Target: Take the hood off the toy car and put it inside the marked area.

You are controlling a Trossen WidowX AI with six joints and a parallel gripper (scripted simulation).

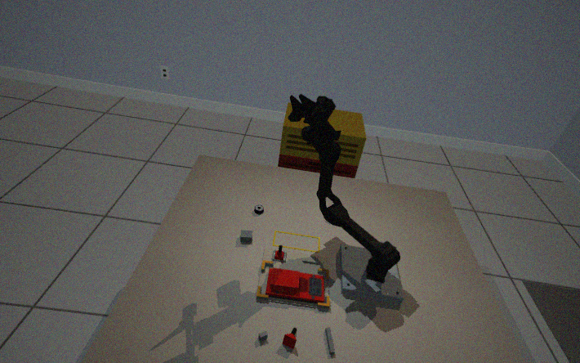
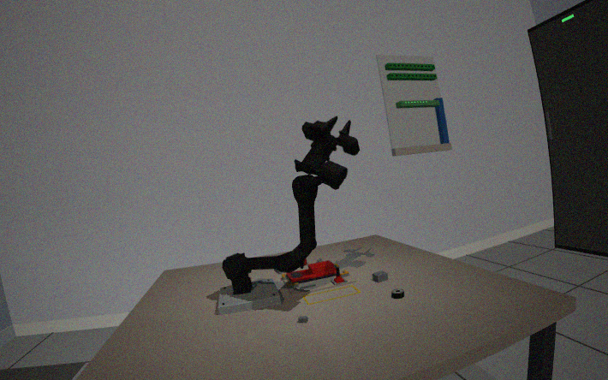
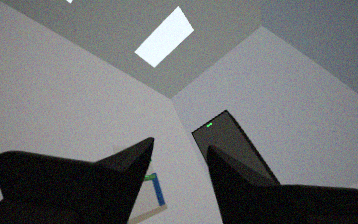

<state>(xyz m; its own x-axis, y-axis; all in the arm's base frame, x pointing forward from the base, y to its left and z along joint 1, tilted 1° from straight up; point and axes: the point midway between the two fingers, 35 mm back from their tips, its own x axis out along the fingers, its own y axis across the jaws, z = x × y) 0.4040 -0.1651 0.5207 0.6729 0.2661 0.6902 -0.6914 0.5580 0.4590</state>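
Right now my gripper tip is 540 mm above the red hood, 300 mm to the right of it and 100 mm past it. Round my gripper tip: small grey piece: 570 mm below, 210 mm behind, 110 mm to the right; then grey block: 570 mm below, 120 mm to the left, 90 mm ahead; then black wheel: 570 mm below, 100 mm ahead, 50 mm to the right.
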